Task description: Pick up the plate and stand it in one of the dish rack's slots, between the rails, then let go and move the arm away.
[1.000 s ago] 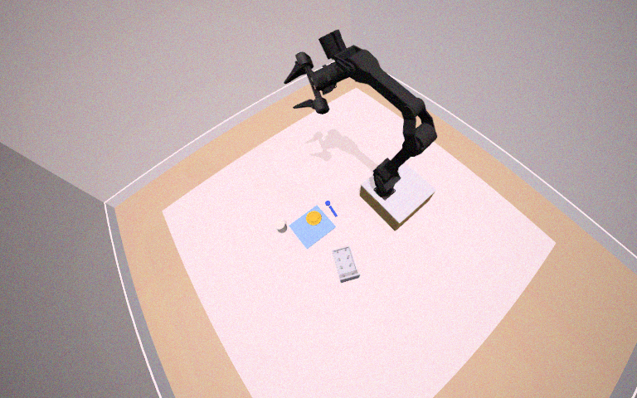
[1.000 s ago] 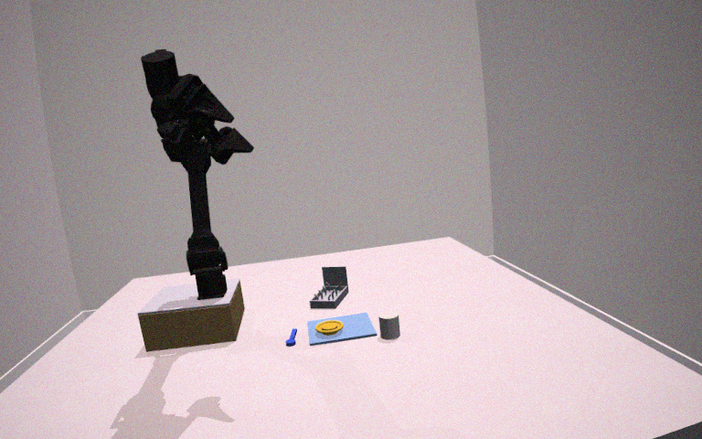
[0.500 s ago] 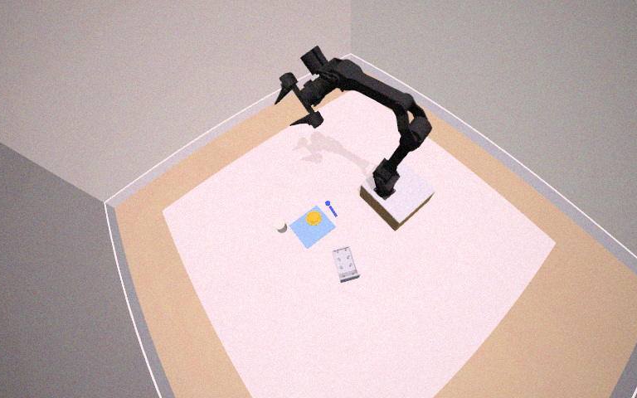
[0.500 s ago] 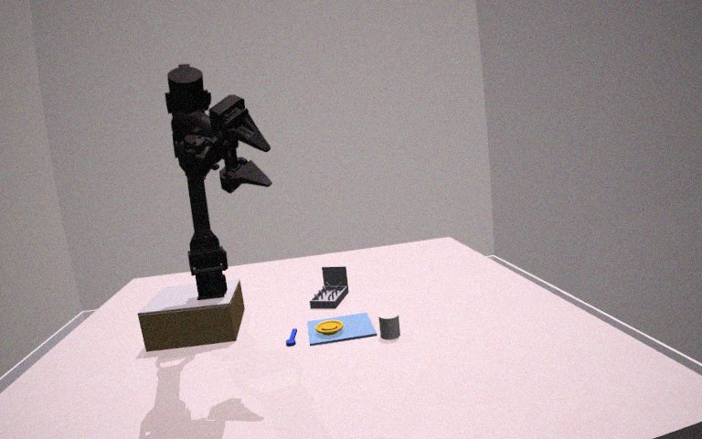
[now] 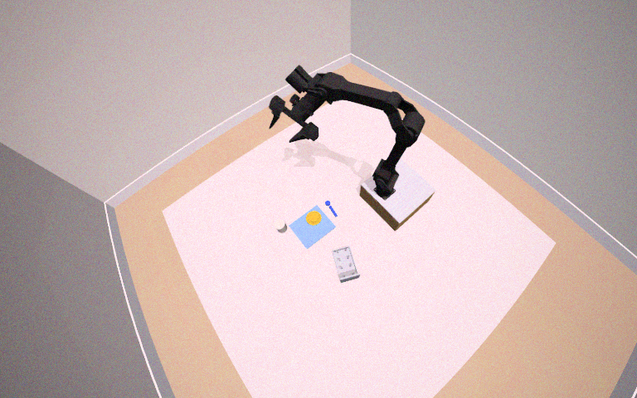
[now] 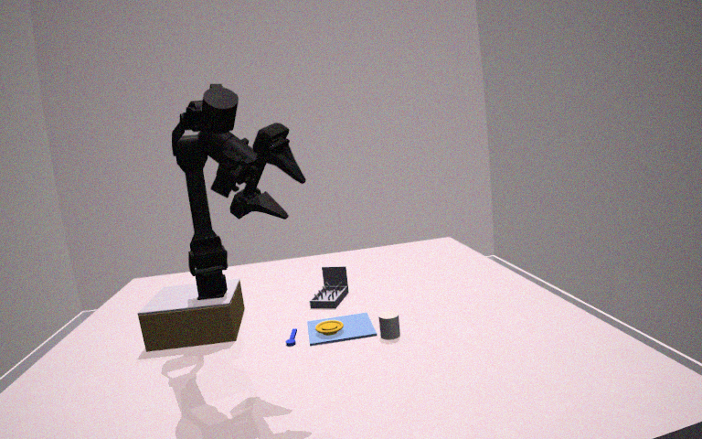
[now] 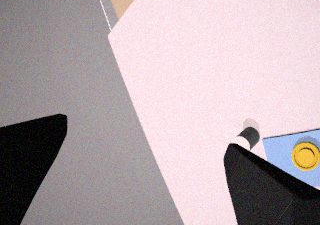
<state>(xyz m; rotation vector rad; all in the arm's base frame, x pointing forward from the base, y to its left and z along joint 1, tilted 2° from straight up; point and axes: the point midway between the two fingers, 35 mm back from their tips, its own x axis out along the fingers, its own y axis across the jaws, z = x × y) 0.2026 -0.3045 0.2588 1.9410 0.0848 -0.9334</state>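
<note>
The yellow plate is 40 mm ahead of my gripper tip, 190 mm to the left of it and 320 mm below it. Round my gripper tip: light blue mat 70 mm ahead, 200 mm to the left, 330 mm below; then small grey cup 170 mm ahead, 130 mm to the left, 310 mm below; then blue spoon 50 mm behind, 190 mm to the left, 330 mm below.
</note>
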